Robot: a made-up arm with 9 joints. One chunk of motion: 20 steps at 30 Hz.
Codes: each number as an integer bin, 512 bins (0 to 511) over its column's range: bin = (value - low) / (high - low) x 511, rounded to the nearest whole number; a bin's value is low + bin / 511 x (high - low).
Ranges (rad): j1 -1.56..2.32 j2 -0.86..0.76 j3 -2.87..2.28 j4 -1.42..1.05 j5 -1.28..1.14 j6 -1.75..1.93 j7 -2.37..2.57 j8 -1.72..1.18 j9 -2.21..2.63
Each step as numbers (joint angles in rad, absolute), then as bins.
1 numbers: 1.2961 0.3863 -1.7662 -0.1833 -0.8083 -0.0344 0.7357 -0.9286 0.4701
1 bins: 376 393 110 256 100 238 321 139 283
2 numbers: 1.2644 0.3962 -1.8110 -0.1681 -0.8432 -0.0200 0.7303 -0.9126 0.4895
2 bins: 372 396 105 259 92 240 321 142 285
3 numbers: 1.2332 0.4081 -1.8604 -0.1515 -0.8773 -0.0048 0.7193 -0.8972 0.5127
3 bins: 368 400 100 262 85 242 320 145 287
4 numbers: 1.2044 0.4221 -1.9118 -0.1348 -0.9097 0.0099 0.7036 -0.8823 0.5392
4 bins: 364 404 95 266 78 244 318 148 290
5 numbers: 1.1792 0.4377 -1.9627 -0.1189 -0.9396 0.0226 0.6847 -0.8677 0.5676
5 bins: 361 409 90 269 72 246 316 150 293
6 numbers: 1.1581 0.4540 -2.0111 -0.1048 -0.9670 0.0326 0.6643 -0.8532 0.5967
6 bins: 358 414 85 272 66 248 314 153 296
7 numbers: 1.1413 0.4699 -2.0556 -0.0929 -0.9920 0.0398 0.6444 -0.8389 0.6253
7 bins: 356 419 81 275 61 249 312 155 299
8 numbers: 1.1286 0.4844 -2.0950 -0.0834 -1.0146 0.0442 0.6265 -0.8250 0.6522
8 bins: 354 424 77 277 56 249 310 158 302
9 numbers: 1.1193 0.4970 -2.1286 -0.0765 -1.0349 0.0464 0.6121 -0.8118 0.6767
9 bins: 353 428 74 278 52 249 308 160 305
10 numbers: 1.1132 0.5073 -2.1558 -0.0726 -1.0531 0.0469 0.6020 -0.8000 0.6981
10 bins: 352 431 71 279 48 250 307 162 307
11 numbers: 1.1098 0.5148 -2.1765 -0.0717 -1.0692 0.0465 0.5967 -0.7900 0.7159
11 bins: 352 434 69 279 45 249 307 164 309
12 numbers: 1.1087 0.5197 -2.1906 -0.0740 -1.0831 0.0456 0.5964 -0.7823 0.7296
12 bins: 351 435 67 278 42 249 307 165 310
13 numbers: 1.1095 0.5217 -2.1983 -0.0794 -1.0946 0.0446 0.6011 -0.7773 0.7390
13 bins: 352 436 67 277 39 249 307 166 311
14 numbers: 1.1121 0.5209 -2.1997 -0.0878 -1.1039 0.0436 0.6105 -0.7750 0.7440
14 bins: 352 436 67 276 37 249 308 167 312
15 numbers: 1.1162 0.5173 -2.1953 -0.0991 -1.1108 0.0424 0.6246 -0.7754 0.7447
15 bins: 352 434 67 273 36 249 310 166 312
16 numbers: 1.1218 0.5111 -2.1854 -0.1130 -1.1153 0.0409 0.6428 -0.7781 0.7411
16 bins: 353 432 68 270 35 249 312 166 312
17 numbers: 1.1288 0.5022 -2.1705 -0.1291 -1.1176 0.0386 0.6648 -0.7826 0.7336
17 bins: 354 430 69 267 34 248 314 165 311
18 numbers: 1.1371 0.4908 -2.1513 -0.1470 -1.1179 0.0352 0.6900 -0.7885 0.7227
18 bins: 355 426 71 263 34 248 317 164 310
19 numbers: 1.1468 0.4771 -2.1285 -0.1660 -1.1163 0.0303 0.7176 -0.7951 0.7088
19 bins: 356 422 74 259 35 247 319 163 308
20 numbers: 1.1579 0.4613 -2.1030 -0.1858 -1.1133 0.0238 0.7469 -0.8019 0.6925
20 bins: 358 417 76 255 35 246 322 162 306
